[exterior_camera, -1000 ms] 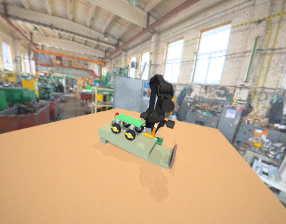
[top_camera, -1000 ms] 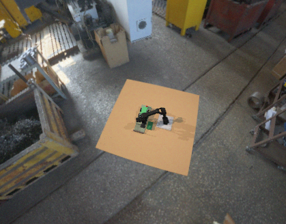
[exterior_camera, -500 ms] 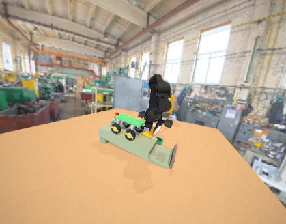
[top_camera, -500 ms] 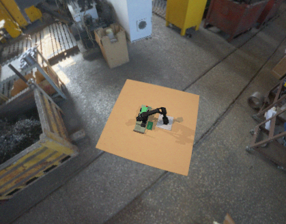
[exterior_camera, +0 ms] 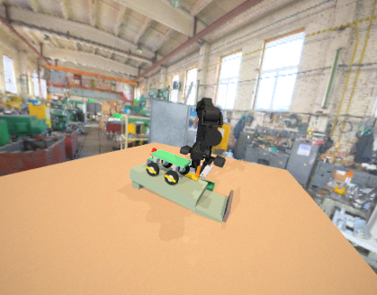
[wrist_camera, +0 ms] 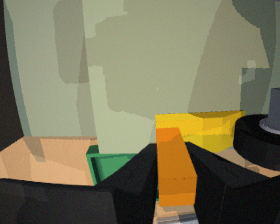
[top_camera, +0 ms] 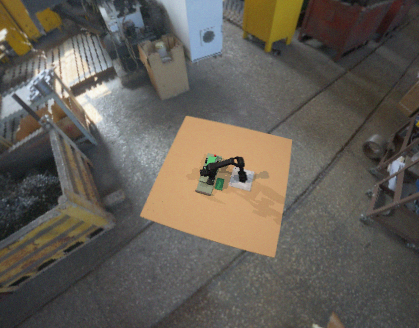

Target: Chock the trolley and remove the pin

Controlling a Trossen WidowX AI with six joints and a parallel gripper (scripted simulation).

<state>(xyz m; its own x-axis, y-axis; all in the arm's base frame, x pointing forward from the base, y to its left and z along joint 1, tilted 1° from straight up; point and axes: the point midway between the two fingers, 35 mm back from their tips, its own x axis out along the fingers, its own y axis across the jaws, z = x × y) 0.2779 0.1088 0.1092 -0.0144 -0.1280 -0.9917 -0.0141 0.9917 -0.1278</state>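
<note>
My gripper tip is now 20 mm to the left of the yellow chock and 10 mm above it. From my gripper tip the other things lie so: dark end stop 60 mm ahead, 150 mm to the left, 60 mm below; then trolley 60 mm ahead, 110 mm to the right, 30 mm above; then green tray 70 mm behind, 10 mm to the left, 100 mm below.
</note>
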